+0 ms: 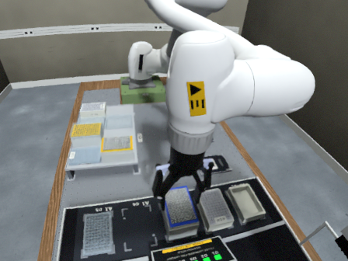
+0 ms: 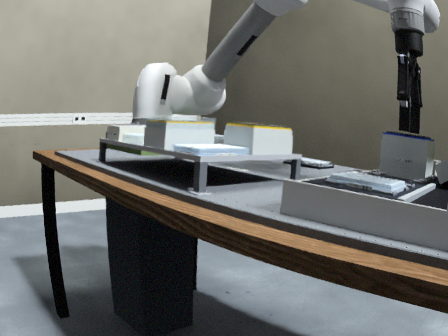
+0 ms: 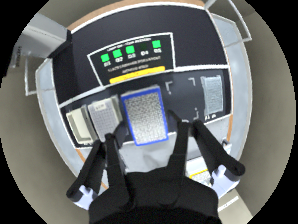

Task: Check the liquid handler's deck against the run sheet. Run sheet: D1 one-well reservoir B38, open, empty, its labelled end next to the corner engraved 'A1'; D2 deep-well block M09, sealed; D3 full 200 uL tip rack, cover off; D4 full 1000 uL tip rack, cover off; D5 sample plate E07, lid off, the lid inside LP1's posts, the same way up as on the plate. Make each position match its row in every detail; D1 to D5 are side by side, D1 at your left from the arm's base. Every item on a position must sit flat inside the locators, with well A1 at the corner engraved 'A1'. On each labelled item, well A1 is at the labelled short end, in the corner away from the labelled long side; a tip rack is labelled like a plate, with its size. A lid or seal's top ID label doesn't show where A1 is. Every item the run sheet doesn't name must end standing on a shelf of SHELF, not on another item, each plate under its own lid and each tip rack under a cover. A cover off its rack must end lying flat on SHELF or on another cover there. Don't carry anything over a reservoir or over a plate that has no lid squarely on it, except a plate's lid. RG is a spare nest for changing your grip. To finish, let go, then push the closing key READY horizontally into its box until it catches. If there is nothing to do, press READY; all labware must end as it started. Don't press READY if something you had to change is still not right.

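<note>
My gripper is now 6 cm above the blue-rimmed tip rack, 1 cm to the left of it and 1 cm past it. The rest, counted from my hand: cream reservoir: 25 cm to the left, 12 cm below, 1 cm ahead; then deep-well block: 12 cm to the left, 11 cm below, 1 cm ahead; then clear sample plate: 25 cm to the right, 12 cm below, 1 cm behind.
</note>
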